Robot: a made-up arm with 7 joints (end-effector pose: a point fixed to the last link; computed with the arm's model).
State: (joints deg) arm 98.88 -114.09 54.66 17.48 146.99 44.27 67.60
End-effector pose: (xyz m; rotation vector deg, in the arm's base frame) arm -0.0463 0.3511 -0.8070 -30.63 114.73 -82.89
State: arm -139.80 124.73 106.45 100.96 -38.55 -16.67 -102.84
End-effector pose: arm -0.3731 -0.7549 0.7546 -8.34 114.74 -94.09
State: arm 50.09 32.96 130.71 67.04 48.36 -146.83 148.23
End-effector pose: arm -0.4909 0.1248 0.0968 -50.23 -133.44 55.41
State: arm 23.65 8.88 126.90 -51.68 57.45 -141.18 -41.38
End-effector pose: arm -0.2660 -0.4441 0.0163 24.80 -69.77 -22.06
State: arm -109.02 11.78 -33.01 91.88 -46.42 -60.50 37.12
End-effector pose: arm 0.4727 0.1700 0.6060 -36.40 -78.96 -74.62
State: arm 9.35 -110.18 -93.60 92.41 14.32 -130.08 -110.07
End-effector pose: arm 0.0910 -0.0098 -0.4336 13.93 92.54 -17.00
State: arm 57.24 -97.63 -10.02 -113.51 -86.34 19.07 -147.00
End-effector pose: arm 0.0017 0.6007 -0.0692 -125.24 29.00 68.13
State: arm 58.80 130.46 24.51 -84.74 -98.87 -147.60 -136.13
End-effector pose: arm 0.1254 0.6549 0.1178 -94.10 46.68 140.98
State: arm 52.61 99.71 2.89 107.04 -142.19 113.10 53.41
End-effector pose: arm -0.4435 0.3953 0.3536 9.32 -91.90 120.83
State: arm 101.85 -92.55 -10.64 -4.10 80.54 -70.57 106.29
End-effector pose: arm -0.1451 0.0505 -0.2012 -131.04 -120.46 12.69
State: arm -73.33 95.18 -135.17 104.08 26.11 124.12 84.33
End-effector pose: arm 0.5508 -0.2888 0.6285 -101.76 -28.15 -77.42
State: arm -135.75 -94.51 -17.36 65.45 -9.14 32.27 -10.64
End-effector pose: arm -0.6026 0.3616 -0.4820 -2.17 111.23 104.20
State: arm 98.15 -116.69 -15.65 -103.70 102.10 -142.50 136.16
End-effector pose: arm -0.0821 0.1701 -0.4245 2.11 87.41 -132.22
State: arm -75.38 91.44 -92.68 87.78 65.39 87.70 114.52
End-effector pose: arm 0.3041 0.4701 0.5737 -12.53 -92.92 -53.43
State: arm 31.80 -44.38 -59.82 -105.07 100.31 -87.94 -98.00
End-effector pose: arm -0.2415 0.0068 0.3124 -132.24 -54.94 -83.12
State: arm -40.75 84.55 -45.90 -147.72 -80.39 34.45 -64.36
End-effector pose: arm -0.6851 -0.4970 0.4219 14.22 -28.50 -87.79
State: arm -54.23 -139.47 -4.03 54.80 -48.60 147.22 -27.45
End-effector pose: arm 0.0078 -0.1654 0.2732 -106.09 46.98 -82.96
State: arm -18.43 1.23 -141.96 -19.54 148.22 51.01 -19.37
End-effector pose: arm 0.1028 -0.7050 -0.6907 60.24 15.28 -90.69
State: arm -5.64 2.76 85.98 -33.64 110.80 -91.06 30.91
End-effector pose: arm -0.1081 -0.1413 -0.0397 43.35 39.00 -16.33
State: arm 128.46 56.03 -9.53 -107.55 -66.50 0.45 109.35
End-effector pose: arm 0.3984 0.2948 0.2074 -65.49 7.91 -93.38
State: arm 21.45 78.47 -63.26 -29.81 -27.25 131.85 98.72
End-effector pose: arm -0.0837 0.4630 0.0251 -34.17 99.97 5.31
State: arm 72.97 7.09 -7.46 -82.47 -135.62 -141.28 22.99
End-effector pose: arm -0.6260 0.1976 0.4572 -12.96 -147.40 -66.35
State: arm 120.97 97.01 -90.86 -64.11 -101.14 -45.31 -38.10
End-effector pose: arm -0.1426 -0.0928 -0.2001 19.69 120.99 -11.10
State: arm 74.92 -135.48 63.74 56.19 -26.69 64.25 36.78
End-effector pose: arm -0.1345 -0.2484 -0.5716 129.99 -69.14 -102.72
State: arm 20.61 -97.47 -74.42 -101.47 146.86 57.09 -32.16
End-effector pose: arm 0.6775 0.0408 0.1566 -74.11 -25.13 5.48
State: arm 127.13 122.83 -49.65 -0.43 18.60 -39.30 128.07
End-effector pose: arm -0.0041 -0.2822 0.1699 92.55 14.50 -3.88
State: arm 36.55 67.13 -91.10 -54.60 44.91 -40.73 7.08
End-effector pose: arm -0.0442 -0.1407 -0.1155 21.57 98.63 -109.69
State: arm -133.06 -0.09 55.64 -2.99 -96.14 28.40 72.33
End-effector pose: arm 0.0225 0.2453 0.3578 40.53 -87.79 22.42
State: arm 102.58 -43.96 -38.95 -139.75 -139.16 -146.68 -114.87
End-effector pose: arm -0.6385 0.2377 -0.0020 -83.50 -109.92 -58.98
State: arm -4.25 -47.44 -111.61 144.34 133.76 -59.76 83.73
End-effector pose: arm 0.1056 -0.4025 -0.3041 -34.89 -19.12 145.14
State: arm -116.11 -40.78 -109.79 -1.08 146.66 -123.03 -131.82
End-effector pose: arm -0.0398 -0.0792 -0.1236 -8.24 102.38 -46.06
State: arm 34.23 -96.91 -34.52 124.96 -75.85 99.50 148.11
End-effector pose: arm 0.0483 0.2844 -0.3982 -40.78 118.65 -36.87
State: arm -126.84 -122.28 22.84 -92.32 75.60 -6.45 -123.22
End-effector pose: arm 0.8042 -0.2524 -0.1358 -99.53 47.12 38.84
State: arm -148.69 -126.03 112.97 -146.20 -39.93 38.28 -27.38
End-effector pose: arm -0.8164 -0.6407 -0.0247 -2.25 128.91 -121.08
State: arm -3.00 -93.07 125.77 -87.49 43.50 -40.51 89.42
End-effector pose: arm -0.2669 0.2753 0.0311 103.31 -32.18 -92.12
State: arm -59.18 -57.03 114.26 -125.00 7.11 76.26 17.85
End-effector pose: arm -0.4933 0.1952 -0.9776 -84.66 -95.55 113.22
